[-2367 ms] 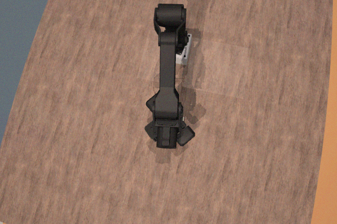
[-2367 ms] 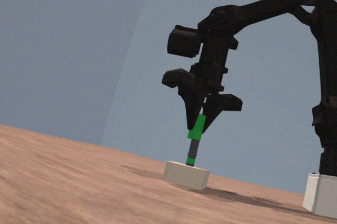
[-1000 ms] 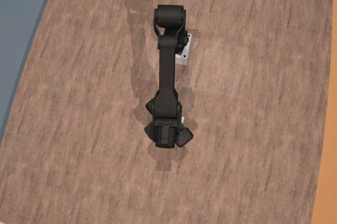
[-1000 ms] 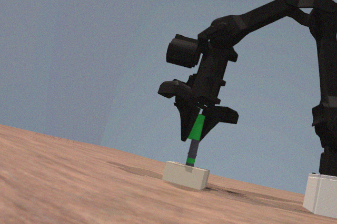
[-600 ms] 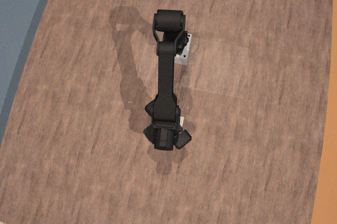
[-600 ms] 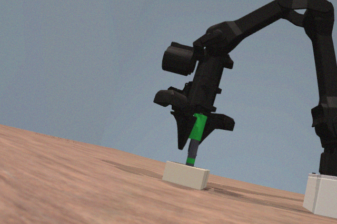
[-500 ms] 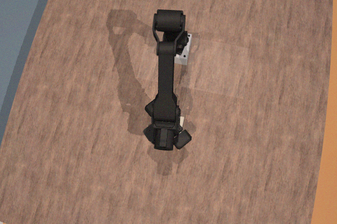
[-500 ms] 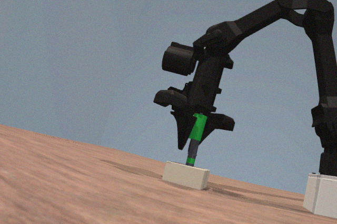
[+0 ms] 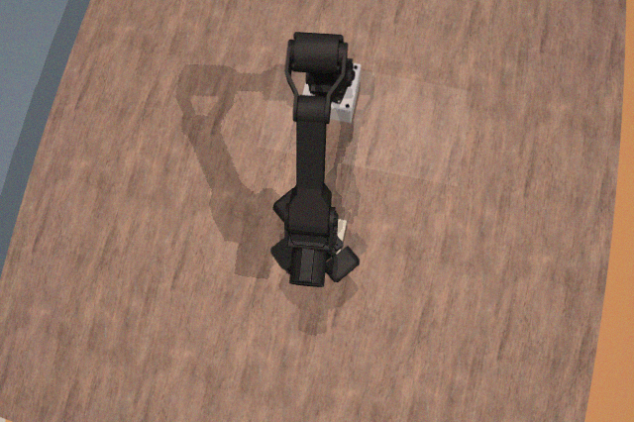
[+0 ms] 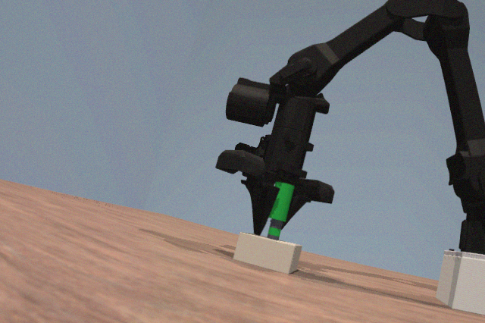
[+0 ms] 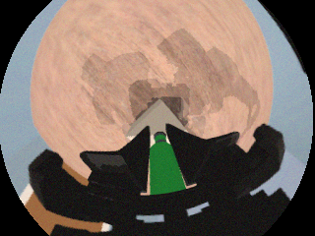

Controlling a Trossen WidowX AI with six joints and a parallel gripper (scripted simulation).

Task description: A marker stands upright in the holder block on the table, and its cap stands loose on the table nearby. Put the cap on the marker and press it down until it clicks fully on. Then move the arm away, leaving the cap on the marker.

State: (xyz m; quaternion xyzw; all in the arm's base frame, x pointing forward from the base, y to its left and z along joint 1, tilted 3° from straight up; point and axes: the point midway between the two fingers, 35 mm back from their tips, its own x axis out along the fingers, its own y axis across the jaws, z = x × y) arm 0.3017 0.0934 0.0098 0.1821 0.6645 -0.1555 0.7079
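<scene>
The green cap is 5 cm above my gripper tip, 2 cm behind it and 1 cm to the left of it. Round my gripper tip: cream holder block (2 cm below, 2 cm behind, 1 cm to the left).
</scene>
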